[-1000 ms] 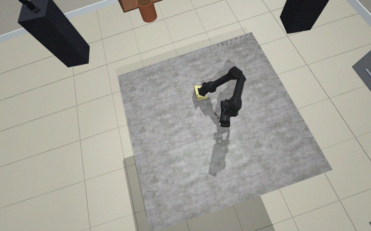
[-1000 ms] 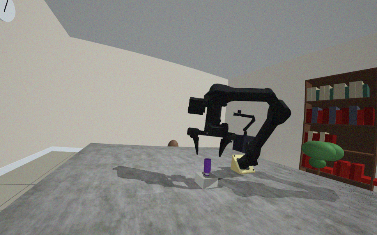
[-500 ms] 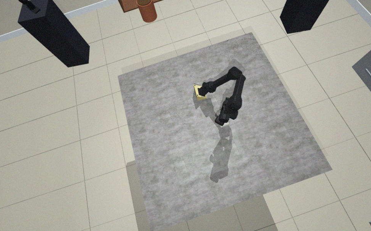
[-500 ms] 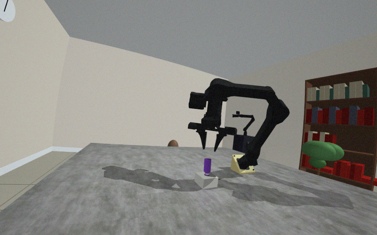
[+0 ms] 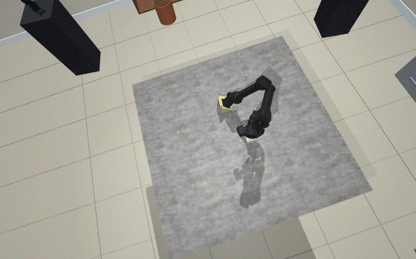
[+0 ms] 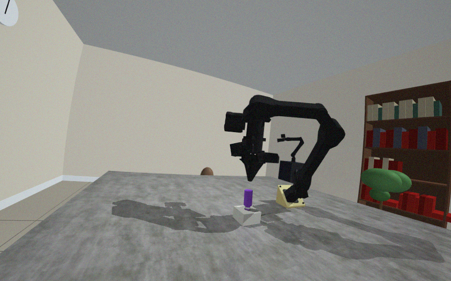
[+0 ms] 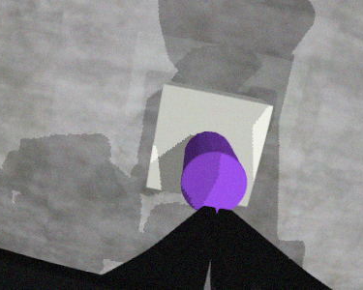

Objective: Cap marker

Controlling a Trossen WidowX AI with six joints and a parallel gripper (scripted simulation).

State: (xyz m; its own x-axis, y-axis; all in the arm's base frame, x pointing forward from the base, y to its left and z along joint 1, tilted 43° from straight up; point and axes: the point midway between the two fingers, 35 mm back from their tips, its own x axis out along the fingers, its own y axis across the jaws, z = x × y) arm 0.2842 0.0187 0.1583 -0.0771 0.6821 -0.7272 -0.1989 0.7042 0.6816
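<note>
My gripper tip is now 60 mm above the purple cap. Round my gripper tip: purple marker (60 mm below); white holder block (110 mm below).
</note>
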